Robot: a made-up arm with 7 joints. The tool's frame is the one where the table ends. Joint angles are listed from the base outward.
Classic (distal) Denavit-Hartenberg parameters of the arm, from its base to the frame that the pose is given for. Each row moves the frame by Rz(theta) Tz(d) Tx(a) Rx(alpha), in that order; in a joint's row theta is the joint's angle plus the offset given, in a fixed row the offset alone. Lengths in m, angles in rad.
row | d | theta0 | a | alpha
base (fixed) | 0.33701 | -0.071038 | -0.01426 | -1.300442
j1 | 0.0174 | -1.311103 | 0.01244 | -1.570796
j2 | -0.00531 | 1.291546 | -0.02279 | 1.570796
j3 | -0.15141 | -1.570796 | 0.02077 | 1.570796
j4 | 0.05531 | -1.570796 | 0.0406 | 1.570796
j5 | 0.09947 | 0 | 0.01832 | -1.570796
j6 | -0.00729 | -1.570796 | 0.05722 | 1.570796
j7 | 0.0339 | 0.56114 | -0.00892 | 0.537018
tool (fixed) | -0.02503 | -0.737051 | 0 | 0
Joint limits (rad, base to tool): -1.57..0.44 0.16..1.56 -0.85..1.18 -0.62..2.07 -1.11..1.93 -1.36..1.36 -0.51..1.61
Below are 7 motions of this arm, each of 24 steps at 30 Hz.
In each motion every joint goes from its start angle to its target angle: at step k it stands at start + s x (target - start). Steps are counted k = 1, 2, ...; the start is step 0. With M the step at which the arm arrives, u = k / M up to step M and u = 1 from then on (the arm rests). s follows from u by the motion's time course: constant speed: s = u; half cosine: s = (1 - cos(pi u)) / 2; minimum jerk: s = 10 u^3 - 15 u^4 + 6 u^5.
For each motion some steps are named. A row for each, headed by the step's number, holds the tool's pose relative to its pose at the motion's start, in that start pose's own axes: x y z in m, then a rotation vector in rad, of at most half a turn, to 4 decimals.
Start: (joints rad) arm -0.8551 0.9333 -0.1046 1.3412 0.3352 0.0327 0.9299
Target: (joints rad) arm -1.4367 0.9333 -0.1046 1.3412 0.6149 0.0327 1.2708
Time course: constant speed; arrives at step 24
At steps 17, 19, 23, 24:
17: 0.0105 0.0363 0.0657 -0.3802 0.0379 0.3629
19: 0.0118 0.0424 0.0724 -0.4259 0.0488 0.4056
23: 0.0143 0.0553 0.0849 -0.5177 0.0746 0.4909
24: 0.0150 0.0588 0.0878 -0.5407 0.0819 0.5121

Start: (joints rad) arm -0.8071 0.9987 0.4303 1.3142 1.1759 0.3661 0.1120
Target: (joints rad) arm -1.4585 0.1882 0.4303 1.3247 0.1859 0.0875 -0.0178
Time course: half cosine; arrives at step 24
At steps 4, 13, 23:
4: -0.0083 -0.0027 0.0205 -0.0701 -0.1013 -0.0554
13: -0.1125 0.0144 0.1488 -0.5173 -0.8777 -0.4408
23: -0.2401 0.0590 0.1981 -0.7564 -1.5492 -0.7708

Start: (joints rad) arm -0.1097 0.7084 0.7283 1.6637 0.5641 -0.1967 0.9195
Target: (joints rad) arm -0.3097 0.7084 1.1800 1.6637 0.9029 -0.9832 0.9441
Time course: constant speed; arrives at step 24
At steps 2, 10, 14, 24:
2: -0.0048 -0.0015 0.0064 -0.0670 -0.0509 -0.0047
10: -0.0254 -0.0046 0.0309 -0.3404 -0.2492 -0.0168
14: -0.0365 -0.0044 0.0423 -0.4801 -0.3453 -0.0186
24: -0.0655 0.0002 0.0672 -0.8367 -0.5760 -0.0097

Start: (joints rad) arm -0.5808 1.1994 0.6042 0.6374 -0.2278 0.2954 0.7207
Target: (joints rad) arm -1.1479 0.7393 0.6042 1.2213 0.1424 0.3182 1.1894
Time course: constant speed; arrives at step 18
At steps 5, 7, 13, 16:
5: -0.0028 -0.0451 -0.0283 -0.0154 0.2114 0.0271
7: -0.0080 -0.0651 -0.0369 -0.0059 0.2841 0.0289
13: -0.0373 -0.1266 -0.0522 0.0668 0.4477 0.0114
16: -0.0591 -0.1558 -0.0540 0.1220 0.4931 -0.0059

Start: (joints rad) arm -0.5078 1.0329 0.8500 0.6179 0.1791 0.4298 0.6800
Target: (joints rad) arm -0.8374 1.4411 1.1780 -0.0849 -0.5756 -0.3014 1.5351
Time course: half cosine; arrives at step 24
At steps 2, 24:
2: -0.0007 0.0025 0.0035 -0.0382 -0.0107 0.0108
24: -0.0906 0.2048 0.0353 -2.3735 -0.2763 0.1786

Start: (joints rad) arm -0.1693 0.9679 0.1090 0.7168 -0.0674 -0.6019 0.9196
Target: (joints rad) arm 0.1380 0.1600 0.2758 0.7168 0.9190 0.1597 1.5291
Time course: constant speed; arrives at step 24
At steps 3, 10, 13, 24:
3: -0.0196 -0.0200 -0.0171 0.1063 0.0889 -0.0040
10: -0.0764 -0.0565 -0.0538 0.3761 0.2407 0.0138
13: -0.1044 -0.0673 -0.0673 0.4970 0.2794 0.0314
24: -0.2165 -0.0811 -0.0988 0.9280 0.2766 0.1325

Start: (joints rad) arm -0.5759 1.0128 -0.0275 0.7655 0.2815 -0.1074 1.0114
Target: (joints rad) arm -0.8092 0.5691 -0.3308 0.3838 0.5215 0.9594 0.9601
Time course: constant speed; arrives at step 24
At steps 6, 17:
6: -0.0117 -0.0249 0.0250 0.0951 0.0368 -0.0513
17: -0.0379 -0.0538 0.0803 0.2336 0.0997 -0.0968

